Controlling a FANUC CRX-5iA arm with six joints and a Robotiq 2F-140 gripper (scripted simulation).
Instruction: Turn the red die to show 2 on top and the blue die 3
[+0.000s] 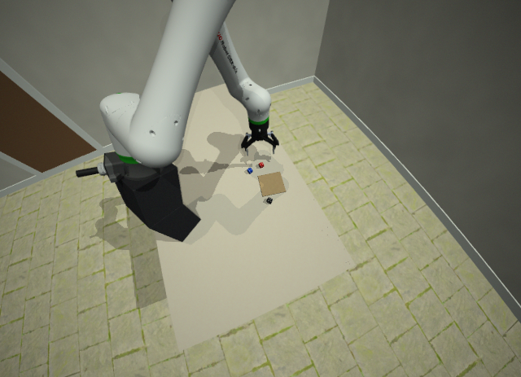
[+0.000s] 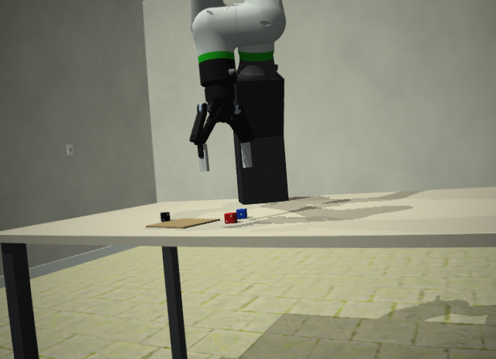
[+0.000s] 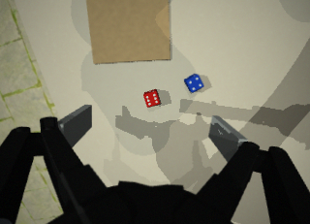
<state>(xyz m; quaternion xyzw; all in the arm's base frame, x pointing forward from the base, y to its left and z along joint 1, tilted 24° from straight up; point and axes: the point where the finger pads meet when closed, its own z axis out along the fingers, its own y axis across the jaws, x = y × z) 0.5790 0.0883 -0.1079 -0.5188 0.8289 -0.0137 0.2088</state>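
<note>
The red die is 13 cm below my hand. The rest, counted from my hand: blue die (8 cm behind, 13 cm below); black die (7 cm behind, 24 cm to the right, 13 cm below); brown mat (1 cm behind, 14 cm to the right, 14 cm below).
</note>
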